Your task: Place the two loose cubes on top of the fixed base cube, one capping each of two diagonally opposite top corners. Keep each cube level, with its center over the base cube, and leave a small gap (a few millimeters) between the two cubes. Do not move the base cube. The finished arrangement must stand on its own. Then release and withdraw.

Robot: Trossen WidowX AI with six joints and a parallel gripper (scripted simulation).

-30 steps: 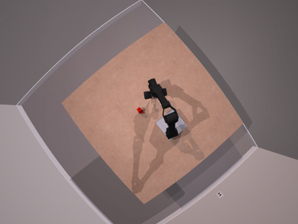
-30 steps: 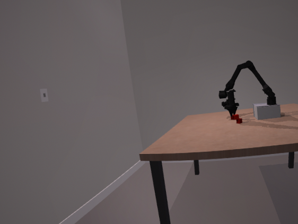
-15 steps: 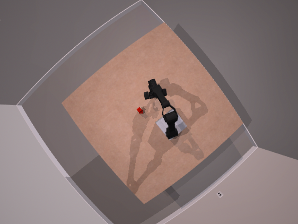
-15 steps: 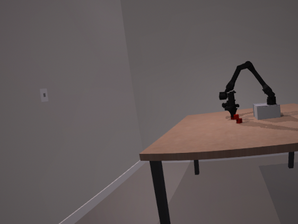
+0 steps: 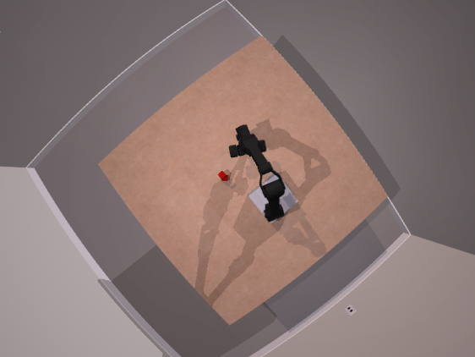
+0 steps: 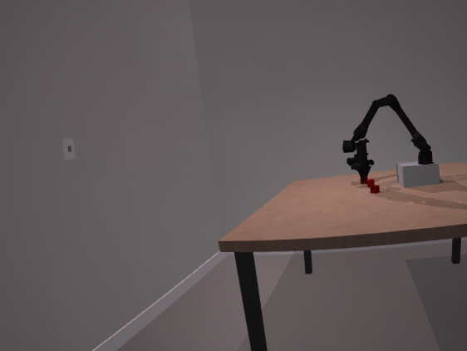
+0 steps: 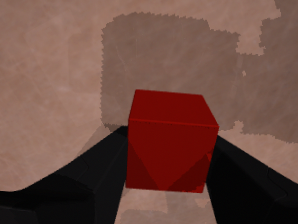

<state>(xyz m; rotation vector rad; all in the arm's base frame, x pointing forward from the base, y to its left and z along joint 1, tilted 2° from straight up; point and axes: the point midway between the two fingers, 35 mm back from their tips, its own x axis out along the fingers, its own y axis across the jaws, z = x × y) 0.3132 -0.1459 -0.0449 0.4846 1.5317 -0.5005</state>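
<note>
Right now my gripper tip is 19 cm to the right of the red cube and 1 cm below it.
</note>
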